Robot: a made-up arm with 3 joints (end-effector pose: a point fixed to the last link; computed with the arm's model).
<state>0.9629 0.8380 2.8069</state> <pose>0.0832 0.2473 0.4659 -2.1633 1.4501 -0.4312</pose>
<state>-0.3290 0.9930 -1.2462</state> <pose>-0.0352 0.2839 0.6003 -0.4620 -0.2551 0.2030</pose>
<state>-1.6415 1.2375 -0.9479</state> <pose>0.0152 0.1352 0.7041 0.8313 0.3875 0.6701</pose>
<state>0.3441 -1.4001 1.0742</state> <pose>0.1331 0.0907 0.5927 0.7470 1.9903 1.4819</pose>
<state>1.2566 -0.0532 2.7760</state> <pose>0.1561 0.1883 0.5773 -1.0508 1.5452 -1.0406</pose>
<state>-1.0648 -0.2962 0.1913</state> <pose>0.0871 0.2671 0.5680 -0.1229 -0.2714 -1.2325</pose>
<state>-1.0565 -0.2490 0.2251</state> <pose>0.0829 0.2678 0.5734 -0.0643 -0.2969 -1.2329</pose>
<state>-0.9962 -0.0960 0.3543</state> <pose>0.0686 0.2685 0.5886 0.1345 -0.4184 -1.2544</pose>
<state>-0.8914 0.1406 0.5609</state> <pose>0.0427 0.2667 0.6060 0.4548 -0.5968 -1.2770</pose>
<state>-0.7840 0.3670 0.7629</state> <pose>0.0151 0.2623 0.6147 0.7737 -0.7406 -1.2776</pose>
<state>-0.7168 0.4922 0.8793</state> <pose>-0.0007 0.2591 0.6156 0.9559 -0.8121 -1.2682</pose>
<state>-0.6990 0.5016 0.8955</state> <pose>-0.0020 0.2595 0.6144 0.9738 -0.8346 -1.2688</pose>
